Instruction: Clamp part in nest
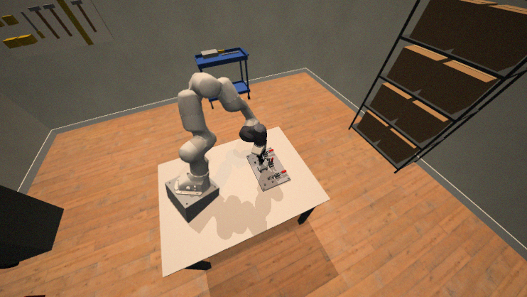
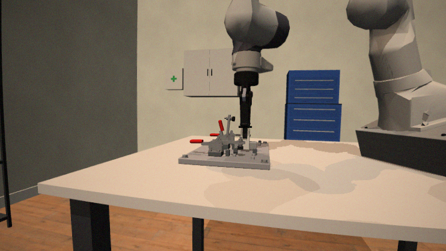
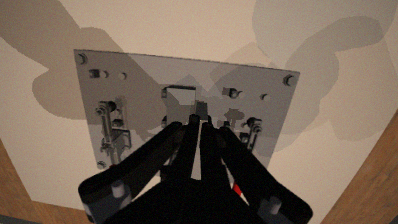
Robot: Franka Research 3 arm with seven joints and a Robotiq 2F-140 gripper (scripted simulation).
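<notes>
Right now my hand is 3 cm to the left of the grey block part, 2 cm above it and 1 cm short of it. The rest, counted from my hand: grey fixture plate: 5 cm below, 5 cm ahead, 2 cm to the right.
</notes>
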